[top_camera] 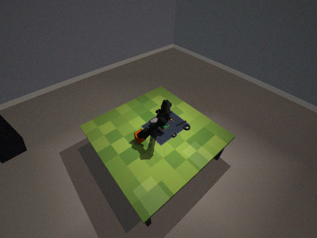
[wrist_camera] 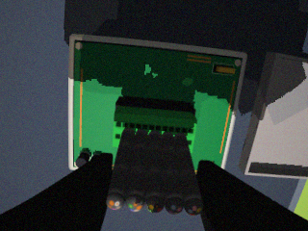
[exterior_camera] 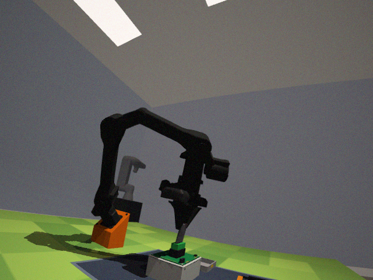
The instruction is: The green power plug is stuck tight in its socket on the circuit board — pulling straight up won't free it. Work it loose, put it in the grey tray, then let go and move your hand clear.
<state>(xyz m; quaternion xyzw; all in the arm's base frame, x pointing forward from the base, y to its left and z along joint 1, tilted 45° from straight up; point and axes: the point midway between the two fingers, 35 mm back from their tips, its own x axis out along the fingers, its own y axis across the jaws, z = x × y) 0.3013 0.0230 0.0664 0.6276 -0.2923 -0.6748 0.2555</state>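
My gripper tip is now 4 cm above the green power plug. Also, from my gripper tip: dark mat (5 cm ahead, 12 cm below); dark bar (21 cm ahead, 11 cm to the right, 12 cm below).
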